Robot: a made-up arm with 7 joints. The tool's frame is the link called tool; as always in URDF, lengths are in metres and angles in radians. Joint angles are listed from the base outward.
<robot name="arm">
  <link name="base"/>
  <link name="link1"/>
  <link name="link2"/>
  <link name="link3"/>
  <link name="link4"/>
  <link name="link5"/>
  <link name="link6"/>
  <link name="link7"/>
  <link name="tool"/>
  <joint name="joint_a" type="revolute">
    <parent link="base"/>
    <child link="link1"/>
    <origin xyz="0 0 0.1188" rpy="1.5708 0 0"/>
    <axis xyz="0 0 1"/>
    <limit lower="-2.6" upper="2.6"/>
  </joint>
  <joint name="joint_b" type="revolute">
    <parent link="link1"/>
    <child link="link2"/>
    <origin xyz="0.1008 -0.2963 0.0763" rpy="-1.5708 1.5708 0"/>
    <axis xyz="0 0 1"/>
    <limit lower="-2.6" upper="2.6"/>
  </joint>
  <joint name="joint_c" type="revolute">
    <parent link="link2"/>
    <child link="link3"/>
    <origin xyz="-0.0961 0.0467 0.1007" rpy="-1.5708 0 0"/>
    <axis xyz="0 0 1"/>
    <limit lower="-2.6" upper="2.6"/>
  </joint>
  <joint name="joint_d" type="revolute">
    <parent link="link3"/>
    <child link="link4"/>
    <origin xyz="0.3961 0.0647 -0.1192" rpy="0 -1.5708 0"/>
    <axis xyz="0 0 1"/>
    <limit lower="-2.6" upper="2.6"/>
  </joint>
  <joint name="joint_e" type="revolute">
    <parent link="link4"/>
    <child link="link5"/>
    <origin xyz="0.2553 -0.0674 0.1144" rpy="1.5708 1.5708 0"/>
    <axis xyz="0 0 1"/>
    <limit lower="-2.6" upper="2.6"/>
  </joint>
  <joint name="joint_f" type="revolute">
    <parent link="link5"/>
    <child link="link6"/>
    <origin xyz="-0.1 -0.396 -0.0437" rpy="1.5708 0 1.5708"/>
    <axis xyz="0 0 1"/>
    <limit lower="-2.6" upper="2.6"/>
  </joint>
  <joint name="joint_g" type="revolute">
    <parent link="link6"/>
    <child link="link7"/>
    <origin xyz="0.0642 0.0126 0.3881" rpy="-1.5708 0 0"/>
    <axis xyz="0 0 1"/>
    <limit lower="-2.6" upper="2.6"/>
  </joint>
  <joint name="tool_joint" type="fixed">
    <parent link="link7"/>
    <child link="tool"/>
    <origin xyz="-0.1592 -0.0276 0.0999" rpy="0 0 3.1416"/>
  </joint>
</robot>
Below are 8 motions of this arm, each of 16 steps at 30 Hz.
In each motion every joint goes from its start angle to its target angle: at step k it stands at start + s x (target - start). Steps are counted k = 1, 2, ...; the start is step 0. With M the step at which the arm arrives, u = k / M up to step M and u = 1 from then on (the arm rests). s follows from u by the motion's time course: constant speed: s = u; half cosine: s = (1 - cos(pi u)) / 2; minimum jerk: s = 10 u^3 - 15 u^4 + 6 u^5.
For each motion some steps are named. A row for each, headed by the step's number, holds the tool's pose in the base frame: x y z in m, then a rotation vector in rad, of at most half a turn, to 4 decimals.
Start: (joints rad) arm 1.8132 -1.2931 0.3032 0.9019 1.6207 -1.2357 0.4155
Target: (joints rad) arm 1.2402 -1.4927 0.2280 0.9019 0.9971 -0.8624 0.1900
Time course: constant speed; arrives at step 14
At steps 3, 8, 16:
3: 0.7544 0.4083 0.5935 -1.7338 -2.1599 0.1161
8: 0.7703 0.3541 0.5953 -1.4579 -2.0538 -0.1779
16: 0.7905 0.2402 0.5727 -1.1905 -1.8578 -0.5315

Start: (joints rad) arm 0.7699 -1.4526 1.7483 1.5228 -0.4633 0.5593 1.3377
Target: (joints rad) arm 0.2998 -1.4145 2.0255 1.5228 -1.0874 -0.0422 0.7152
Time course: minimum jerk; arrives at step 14
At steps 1, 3, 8, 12, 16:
1: 0.6232 -0.0089 -0.2972 -1.0981 0.3288 0.0809
3: 0.5997 -0.0116 -0.2995 -1.1436 0.3023 0.0631
8: 0.4044 -0.0200 -0.2653 -1.4815 -0.0072 -0.0422
12: 0.2949 -0.0136 -0.2057 -1.6268 -0.2632 -0.0657
16: 0.2879 -0.0129 -0.2009 -1.6344 -0.2820 -0.0662

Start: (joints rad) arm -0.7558 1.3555 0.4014 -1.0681 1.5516 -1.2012 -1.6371
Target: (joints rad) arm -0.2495 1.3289 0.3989 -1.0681 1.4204 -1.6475 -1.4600
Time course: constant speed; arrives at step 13
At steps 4, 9, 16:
4: -0.4575 -0.0507 0.2204 0.3171 1.5908 0.2809
9: -0.4782 -0.0464 0.1148 0.4728 1.3655 0.2135
16: -0.4771 -0.0426 0.0278 0.6028 1.1701 0.1910

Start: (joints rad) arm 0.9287 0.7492 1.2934 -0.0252 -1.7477 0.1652 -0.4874
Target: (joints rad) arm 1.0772 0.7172 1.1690 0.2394 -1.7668 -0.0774 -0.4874
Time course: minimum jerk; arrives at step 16
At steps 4, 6, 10, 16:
4: 0.0366 -0.1852 0.2772 0.6028 -2.0190 -1.3669
6: 0.0350 -0.1939 0.2741 0.6438 -2.0655 -1.3273
10: 0.0334 -0.2175 0.2652 0.7615 -2.1848 -1.2237
16: 0.0347 -0.2325 0.2596 0.8411 -2.2554 -1.1602

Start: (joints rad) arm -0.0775 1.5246 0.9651 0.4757 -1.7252 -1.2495 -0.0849
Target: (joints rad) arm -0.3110 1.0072 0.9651 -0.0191 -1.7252 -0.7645 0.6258
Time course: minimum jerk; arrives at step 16
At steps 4, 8, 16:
4: 0.1759 -0.0710 0.0214 0.3741 -2.0146 -0.3217
8: 0.1915 -0.0237 0.0319 -0.3061 -1.7447 -0.1739
16: 0.2538 0.0037 -0.0133 -0.9452 -1.1413 0.0203

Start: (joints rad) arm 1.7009 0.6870 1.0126 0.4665 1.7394 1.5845 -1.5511
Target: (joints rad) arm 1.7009 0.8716 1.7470 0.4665 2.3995 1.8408 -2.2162
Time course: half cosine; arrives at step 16
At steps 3, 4, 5, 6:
3: 0.9884 -0.2881 0.0071 1.5845 1.3340 1.3821
4: 0.9861 -0.3366 0.0233 1.5451 1.2752 1.3127
5: 0.9792 -0.3952 0.0439 1.4996 1.2049 1.2257
6: 0.9660 -0.4608 0.0683 1.4512 1.1263 1.1236

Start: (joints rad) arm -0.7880 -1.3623 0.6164 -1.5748 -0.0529 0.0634 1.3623
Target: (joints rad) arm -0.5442 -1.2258 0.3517 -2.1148 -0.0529 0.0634 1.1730
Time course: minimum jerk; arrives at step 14
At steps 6, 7, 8, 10, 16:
6: -0.0516 -0.1476 -0.7966 1.4319 1.3726 -1.1255
7: -0.0090 -0.1243 -0.7973 1.5154 1.3595 -1.1103
8: 0.0339 -0.0995 -0.7948 1.5992 1.3517 -1.0897
10: 0.1061 -0.0547 -0.7830 1.7399 1.3507 -1.0421
16: 0.1523 -0.0240 -0.7700 1.8295 1.3587 -1.0025

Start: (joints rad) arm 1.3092 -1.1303 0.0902 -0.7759 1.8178 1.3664 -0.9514
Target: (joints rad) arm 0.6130 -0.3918 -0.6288 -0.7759 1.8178 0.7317 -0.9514
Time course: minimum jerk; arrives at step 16
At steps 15, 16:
15: -0.3414 0.2838 0.5334 -0.0600 -0.1677 0.9084
16: -0.3419 0.2823 0.5339 -0.0577 -0.1673 0.9107

